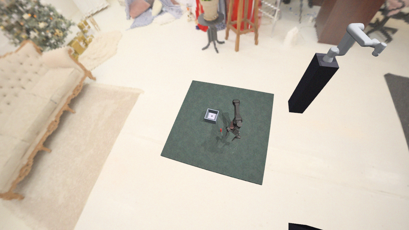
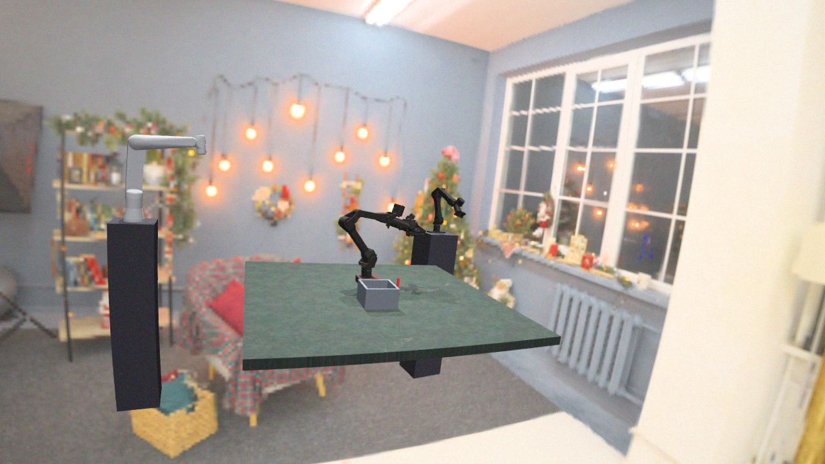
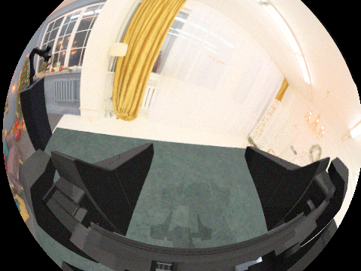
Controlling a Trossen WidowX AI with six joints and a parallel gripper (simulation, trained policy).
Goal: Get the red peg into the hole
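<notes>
Now: the red peg 260 mm below my gripper tip, 200 mm to the right of it and 120 mm ahead of it. Round my gripper tip: plate 390 mm to the right, 270 mm ahead, 260 mm below; grey box 390 mm to the right, 280 mm below, 270 mm ahead.
</notes>
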